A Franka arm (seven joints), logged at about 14 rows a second.
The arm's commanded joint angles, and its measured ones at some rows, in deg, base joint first. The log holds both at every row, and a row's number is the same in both.
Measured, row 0:
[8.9 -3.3 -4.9 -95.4 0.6 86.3 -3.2]
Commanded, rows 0 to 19:
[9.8 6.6 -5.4 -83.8 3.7 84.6 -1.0]
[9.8 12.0 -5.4 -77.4 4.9 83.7 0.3]
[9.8 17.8 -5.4 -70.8 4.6 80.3 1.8]
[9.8 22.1 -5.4 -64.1 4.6 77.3 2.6]
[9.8 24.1 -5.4 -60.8 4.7 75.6 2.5]
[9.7 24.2 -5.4 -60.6 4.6 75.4 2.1]
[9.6 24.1 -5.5 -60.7 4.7 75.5 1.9]
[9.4 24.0 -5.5 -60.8 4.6 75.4 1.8]
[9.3 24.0 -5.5 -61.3 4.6 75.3 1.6]
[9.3 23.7 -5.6 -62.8 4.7 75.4 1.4]
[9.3 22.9 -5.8 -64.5 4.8 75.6 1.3]
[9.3 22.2 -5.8 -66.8 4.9 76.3 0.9]
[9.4 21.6 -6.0 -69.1 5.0 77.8 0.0]
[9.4 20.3 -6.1 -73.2 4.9 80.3 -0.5]
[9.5 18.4 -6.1 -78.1 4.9 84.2 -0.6]
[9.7 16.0 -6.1 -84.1 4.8 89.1 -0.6]
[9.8 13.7 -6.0 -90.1 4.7 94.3 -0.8]
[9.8 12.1 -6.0 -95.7 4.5 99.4 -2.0]
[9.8 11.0 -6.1 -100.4 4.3 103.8 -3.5]
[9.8 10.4 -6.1 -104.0 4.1 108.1 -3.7]
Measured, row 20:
[9.2 16.5 -5.5 -91.5 3.7 99.7 -1.4]
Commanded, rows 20 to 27:
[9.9 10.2 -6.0 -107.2 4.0 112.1 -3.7]
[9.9 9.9 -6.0 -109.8 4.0 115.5 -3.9]
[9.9 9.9 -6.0 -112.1 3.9 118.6 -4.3]
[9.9 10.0 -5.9 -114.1 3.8 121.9 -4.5]
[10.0 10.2 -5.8 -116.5 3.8 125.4 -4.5]
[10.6 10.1 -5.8 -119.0 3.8 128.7 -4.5]
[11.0 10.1 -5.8 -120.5 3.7 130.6 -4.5]
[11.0 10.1 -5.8 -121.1 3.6 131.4 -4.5]
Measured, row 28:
[10.2 12.8 -5.5 -116.9 3.6 128.3 -3.2]
